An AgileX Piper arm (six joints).
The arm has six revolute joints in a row. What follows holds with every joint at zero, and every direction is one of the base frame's.
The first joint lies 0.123 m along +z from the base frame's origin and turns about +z.
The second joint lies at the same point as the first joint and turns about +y.
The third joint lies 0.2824 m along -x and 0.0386 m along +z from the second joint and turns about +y.
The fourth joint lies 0.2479 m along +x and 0.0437 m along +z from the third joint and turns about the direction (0.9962, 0, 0.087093).
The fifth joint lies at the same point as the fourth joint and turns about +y.
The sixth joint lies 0.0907 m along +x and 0.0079 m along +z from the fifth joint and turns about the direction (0.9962, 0, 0.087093).
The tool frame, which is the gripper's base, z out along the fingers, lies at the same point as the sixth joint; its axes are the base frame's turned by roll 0, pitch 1.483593 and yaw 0 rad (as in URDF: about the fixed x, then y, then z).
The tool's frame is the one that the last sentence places.
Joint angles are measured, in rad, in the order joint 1, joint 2, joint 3, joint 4, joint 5, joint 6. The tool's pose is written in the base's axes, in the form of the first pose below.
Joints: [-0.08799 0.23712 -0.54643 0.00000 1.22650 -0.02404]
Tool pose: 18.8, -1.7, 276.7, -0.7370, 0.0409, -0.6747, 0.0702, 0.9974, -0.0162
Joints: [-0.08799 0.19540 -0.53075 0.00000 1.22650 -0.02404]
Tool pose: 13.3, -1.2, 273.0, -0.7192, 0.0393, -0.6937, 0.0706, 0.9974, -0.0167
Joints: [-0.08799 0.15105 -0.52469 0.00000 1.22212 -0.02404]
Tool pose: 7.3, -0.6, 272.0, -0.6891, 0.0367, -0.7237, 0.0713, 0.9973, -0.0174
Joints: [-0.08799 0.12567 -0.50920 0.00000 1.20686 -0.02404]
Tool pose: 5.6, -0.5, 268.8, -0.6707, 0.0350, -0.7409, 0.0718, 0.9973, -0.0178
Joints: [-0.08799 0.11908 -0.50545 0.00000 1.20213 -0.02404]
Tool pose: 5.2, -0.5, 268.1, -0.6651, 0.0345, -0.7459, 0.0719, 0.9972, -0.0179
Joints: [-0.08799 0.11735 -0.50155 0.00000 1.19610 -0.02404]
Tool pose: 5.6, -0.5, 267.5, -0.6623, 0.0343, -0.7485, 0.0720, 0.9972, -0.0180
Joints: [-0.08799 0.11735 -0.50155 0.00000 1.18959 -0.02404]
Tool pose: 6.0, -0.5, 267.9, -0.6574, 0.0339, -0.7528, 0.0721, 0.9972, -0.0181
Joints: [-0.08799 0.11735 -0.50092 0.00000 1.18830 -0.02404]
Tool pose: 6.1, -0.5, 267.8, -0.6569, 0.0338, -0.7532, 0.0721, 0.9972, -0.0181
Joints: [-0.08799 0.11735 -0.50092 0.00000 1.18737 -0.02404]
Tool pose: 6.2, -0.5, 267.9, -0.6562, 0.0338, -0.7538, 0.0721, 0.9972, -0.0181
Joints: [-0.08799 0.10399 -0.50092 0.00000 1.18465 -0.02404]
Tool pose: 4.4, -0.4, 268.1, -0.6440, 0.0327, -0.7643, 0.0724, 0.9972, -0.0184
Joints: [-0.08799 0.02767 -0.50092 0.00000 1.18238 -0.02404]
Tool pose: -6.5, 0.6, 268.2, -0.5823, 0.0272, -0.8125, 0.0739, 0.9971, -0.0195
